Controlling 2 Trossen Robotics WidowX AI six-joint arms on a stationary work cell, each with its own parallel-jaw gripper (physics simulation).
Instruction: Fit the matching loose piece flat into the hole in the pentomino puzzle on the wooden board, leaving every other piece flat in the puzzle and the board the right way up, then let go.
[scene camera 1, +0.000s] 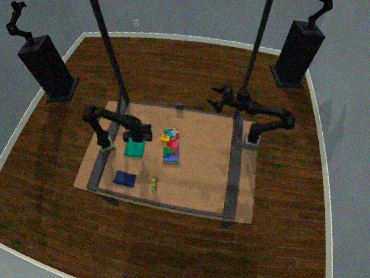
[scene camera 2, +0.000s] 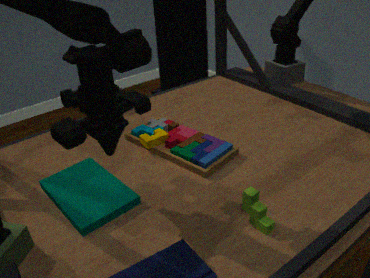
Scene:
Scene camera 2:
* right gripper: 109, 154
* lime stepped piece: 250, 201
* teal slab: 89, 196
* wooden puzzle board: 160, 150

